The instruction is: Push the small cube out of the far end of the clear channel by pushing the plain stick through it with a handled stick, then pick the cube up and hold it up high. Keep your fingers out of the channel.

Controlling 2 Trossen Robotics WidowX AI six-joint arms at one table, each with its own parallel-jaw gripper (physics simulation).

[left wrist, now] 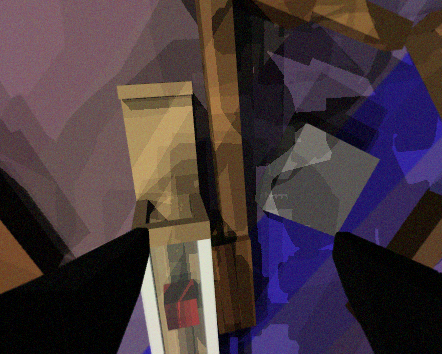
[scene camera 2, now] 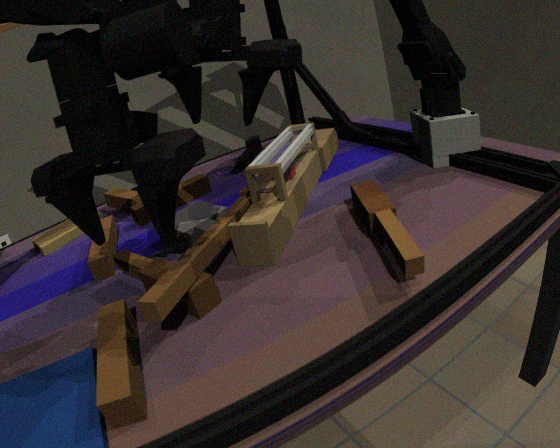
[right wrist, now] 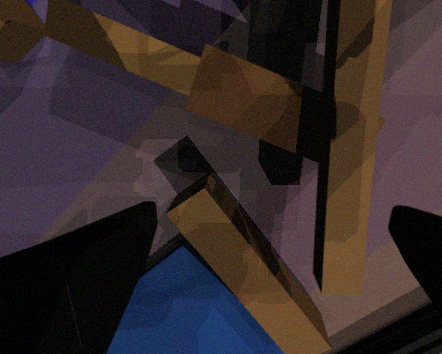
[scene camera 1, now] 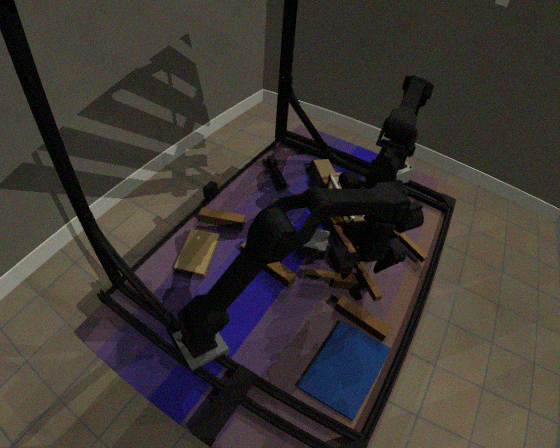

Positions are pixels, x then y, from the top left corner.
Scene:
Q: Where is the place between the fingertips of the right gripper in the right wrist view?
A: At 270, 214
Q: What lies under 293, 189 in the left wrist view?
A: A grey square plate.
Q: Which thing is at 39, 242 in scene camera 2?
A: A tan board.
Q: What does the blue pad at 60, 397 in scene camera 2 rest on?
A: The table.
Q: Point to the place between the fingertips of the left gripper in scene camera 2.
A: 221, 123

